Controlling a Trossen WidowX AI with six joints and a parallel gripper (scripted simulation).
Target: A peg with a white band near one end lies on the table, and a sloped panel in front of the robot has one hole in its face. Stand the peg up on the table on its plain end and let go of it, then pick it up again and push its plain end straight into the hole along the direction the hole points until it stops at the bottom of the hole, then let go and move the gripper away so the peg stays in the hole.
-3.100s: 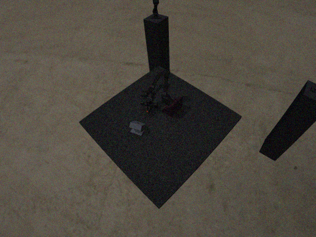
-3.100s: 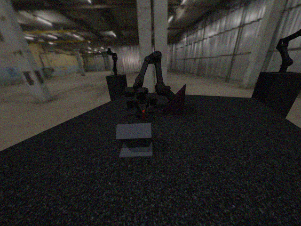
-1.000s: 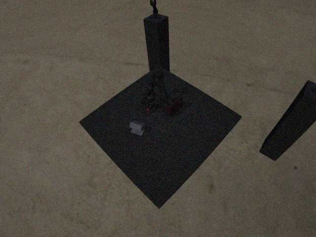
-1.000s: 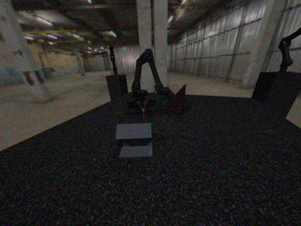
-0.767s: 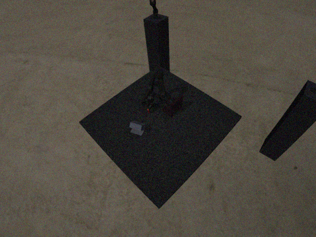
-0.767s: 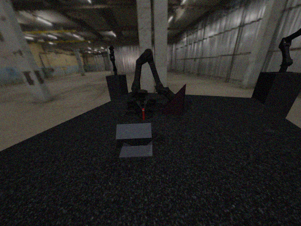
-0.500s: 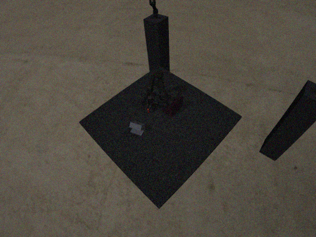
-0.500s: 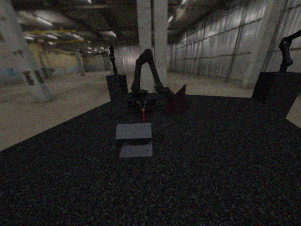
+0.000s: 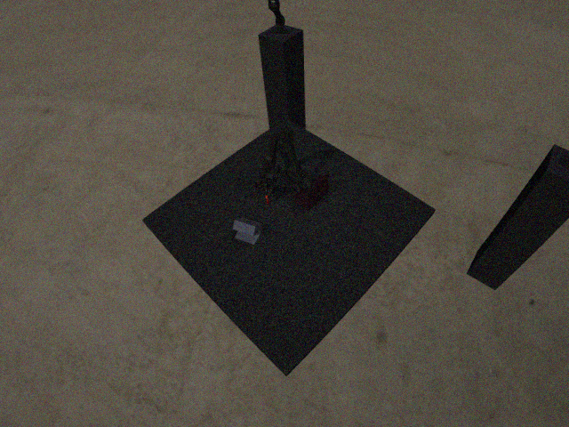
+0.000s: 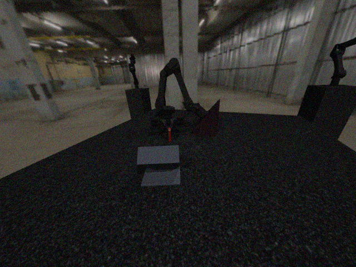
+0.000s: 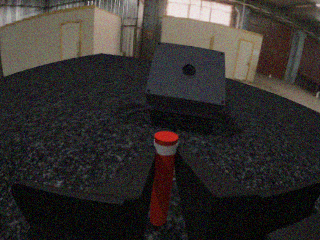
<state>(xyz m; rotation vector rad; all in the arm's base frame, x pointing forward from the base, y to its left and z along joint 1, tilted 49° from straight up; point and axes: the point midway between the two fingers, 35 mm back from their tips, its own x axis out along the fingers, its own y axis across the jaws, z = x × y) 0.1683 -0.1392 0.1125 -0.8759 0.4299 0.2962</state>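
Now: gripper tip 1 cm above the red peg. Round my gripper tip: sloped panel (22 cm ahead, 4 cm to the left, 1 cm below); grey base (24 cm ahead, 5 cm to the left, 7 cm below).
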